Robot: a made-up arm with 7 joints. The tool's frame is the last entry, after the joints. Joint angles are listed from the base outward.
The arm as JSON. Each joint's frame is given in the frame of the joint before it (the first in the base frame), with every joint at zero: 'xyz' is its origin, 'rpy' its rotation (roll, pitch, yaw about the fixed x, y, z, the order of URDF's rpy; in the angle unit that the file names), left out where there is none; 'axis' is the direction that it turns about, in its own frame. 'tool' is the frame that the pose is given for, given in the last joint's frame.
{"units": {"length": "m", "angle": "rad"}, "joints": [
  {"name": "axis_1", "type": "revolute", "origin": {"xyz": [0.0, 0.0, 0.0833]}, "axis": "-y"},
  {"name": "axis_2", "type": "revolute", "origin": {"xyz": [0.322, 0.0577, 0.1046]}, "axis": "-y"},
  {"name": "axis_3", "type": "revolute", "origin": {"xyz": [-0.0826, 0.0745, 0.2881]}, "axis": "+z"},
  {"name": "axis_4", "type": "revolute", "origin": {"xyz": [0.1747, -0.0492, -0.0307]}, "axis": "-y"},
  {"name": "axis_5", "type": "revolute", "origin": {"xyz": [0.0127, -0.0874, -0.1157]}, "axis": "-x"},
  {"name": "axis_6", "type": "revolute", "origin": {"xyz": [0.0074, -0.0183, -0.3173]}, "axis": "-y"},
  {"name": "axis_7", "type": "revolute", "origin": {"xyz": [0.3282, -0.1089, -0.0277]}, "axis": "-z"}
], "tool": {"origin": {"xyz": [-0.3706, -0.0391, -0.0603]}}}
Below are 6 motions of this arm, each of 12 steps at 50 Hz.
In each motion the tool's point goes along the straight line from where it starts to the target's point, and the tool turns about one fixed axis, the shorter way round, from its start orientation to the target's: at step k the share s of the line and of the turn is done. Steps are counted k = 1, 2, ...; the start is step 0. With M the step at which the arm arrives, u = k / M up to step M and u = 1 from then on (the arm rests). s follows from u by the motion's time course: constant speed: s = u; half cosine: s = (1 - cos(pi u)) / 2; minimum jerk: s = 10 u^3 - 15 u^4 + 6 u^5.
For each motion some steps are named. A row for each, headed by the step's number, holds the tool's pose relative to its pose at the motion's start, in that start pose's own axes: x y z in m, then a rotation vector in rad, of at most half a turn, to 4 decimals.
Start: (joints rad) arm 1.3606 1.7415 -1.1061 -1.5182 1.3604 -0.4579 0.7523
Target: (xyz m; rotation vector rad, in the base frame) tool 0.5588 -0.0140 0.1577 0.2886 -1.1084 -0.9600
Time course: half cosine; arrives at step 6
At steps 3, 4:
3: 0.0073 -0.0076 -0.0056 -0.0115 -0.0186 -0.0073
4: 0.0109 -0.0114 -0.0085 -0.0173 -0.0279 -0.0110

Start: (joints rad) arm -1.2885 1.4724 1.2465 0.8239 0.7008 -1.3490 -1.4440
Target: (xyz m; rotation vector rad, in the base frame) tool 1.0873 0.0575 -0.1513 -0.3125 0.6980 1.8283
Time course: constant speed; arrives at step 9
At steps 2, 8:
2: -0.0006 0.0080 -0.0522 0.0529 -0.0082 -0.0013
8: -0.0023 0.0322 -0.2089 0.2115 -0.0330 -0.0053

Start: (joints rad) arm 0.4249 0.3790 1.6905 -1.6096 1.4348 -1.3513 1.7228
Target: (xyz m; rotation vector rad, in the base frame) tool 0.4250 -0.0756 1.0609 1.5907 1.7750 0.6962
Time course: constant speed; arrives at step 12
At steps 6, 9, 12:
6: -0.0100 -0.0421 -0.0566 -0.1357 -0.0167 0.0062
9: -0.0150 -0.0632 -0.0850 -0.2036 -0.0251 0.0092
12: -0.0200 -0.0842 -0.1133 -0.2715 -0.0335 0.0123

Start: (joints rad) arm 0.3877 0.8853 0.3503 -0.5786 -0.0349 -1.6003 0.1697
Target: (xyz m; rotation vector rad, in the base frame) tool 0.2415 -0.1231 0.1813 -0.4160 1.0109 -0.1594
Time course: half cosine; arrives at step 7
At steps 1, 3, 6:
1: 0.0002 0.0002 -0.0016 -0.0012 0.0065 0.0020
3: 0.0018 0.0016 -0.0122 -0.0098 0.0508 0.0161
6: 0.0043 0.0038 -0.0298 -0.0240 0.1243 0.0393

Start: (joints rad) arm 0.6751 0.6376 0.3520 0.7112 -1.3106 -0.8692 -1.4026
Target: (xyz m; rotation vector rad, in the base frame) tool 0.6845 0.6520 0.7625 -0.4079 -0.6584 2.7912
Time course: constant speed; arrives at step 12
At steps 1, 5, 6, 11, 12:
1: -0.0098 0.0068 -0.0083 0.0051 -0.0099 -0.0161
5: -0.0490 0.0340 -0.0416 0.0256 -0.0496 -0.0805
6: -0.0588 0.0408 -0.0500 0.0307 -0.0595 -0.0966
11: -0.1078 0.0749 -0.0916 0.0563 -0.1090 -0.1770
12: -0.1176 0.0817 -0.1000 0.0614 -0.1189 -0.1931

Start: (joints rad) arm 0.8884 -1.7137 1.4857 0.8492 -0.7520 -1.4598 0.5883
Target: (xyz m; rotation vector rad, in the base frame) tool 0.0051 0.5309 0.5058 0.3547 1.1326 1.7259
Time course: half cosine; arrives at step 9
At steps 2, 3, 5, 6, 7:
2: 0.0021 -0.0015 0.0007 -0.0065 -0.0090 0.0043
3: 0.0045 -0.0033 0.0015 -0.0140 -0.0192 0.0093
5: 0.0106 -0.0077 0.0036 -0.0328 -0.0450 0.0218
6: 0.0135 -0.0099 0.0046 -0.0420 -0.0575 0.0278
7: 0.0159 -0.0116 0.0055 -0.0494 -0.0677 0.0328

